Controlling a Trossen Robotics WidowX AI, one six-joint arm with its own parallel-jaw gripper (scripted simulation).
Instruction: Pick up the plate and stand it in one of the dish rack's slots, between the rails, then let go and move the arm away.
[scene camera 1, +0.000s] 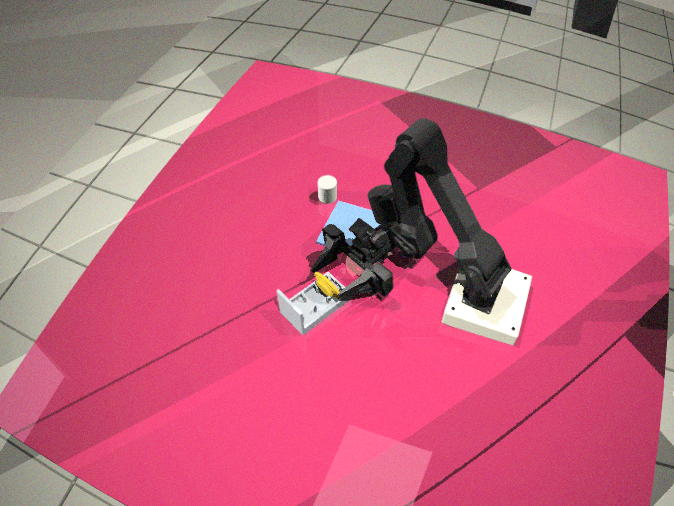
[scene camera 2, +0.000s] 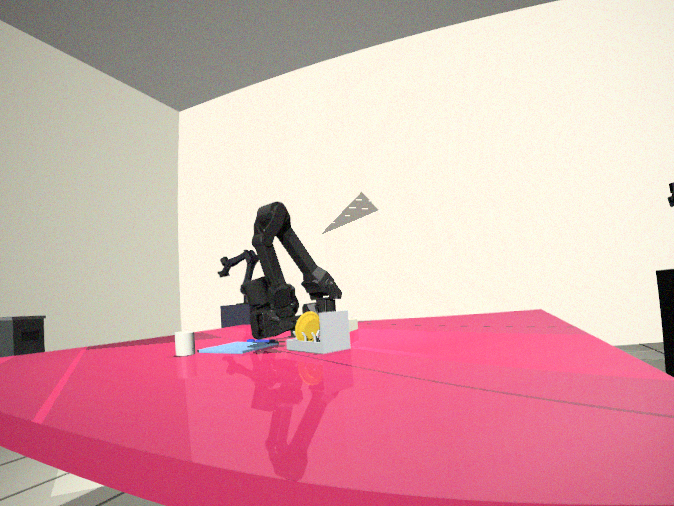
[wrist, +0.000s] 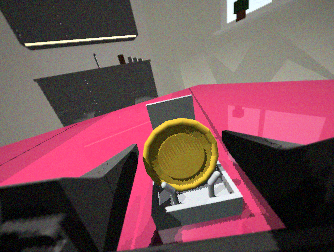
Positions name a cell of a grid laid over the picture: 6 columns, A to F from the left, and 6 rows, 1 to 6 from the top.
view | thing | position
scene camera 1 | my gripper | C4
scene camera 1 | grey dish rack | C4
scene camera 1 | light blue mat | D3
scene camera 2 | my gripper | C4
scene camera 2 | grey dish rack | C4
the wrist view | my gripper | D4
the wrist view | yellow plate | D4
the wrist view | grey dish rack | D5
